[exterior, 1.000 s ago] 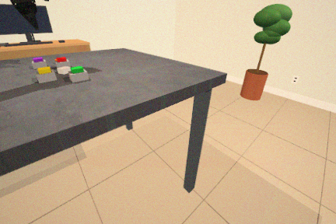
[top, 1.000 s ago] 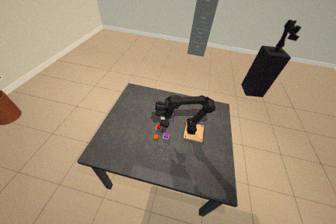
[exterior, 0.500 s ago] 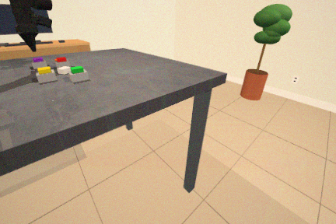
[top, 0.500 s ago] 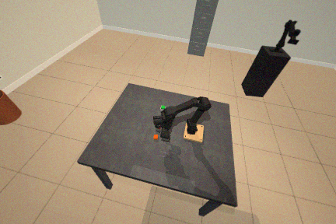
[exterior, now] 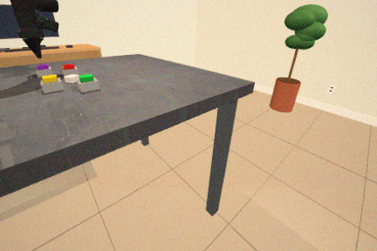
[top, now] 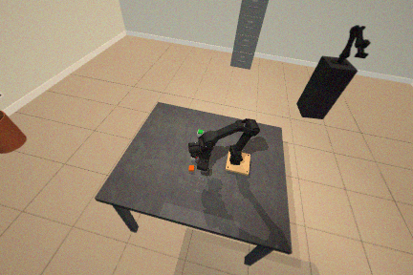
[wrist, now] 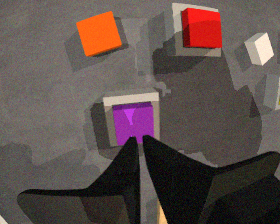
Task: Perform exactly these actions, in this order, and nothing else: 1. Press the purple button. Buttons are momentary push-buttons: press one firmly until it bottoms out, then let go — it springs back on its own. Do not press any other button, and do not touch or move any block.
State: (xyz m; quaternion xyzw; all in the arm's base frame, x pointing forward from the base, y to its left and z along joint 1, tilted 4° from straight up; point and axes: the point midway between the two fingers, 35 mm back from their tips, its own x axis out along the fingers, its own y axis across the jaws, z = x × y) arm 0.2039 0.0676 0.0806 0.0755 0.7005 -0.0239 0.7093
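Now: gripper tip 3 cm above the purple button. The rest, counted from my gripper tip: white block 5 cm ahead, 18 cm to the right, 5 cm below; then orange block 8 cm ahead, 1 cm to the left, 5 cm below; then red button 7 cm ahead, 7 cm to the right, 3 cm below.
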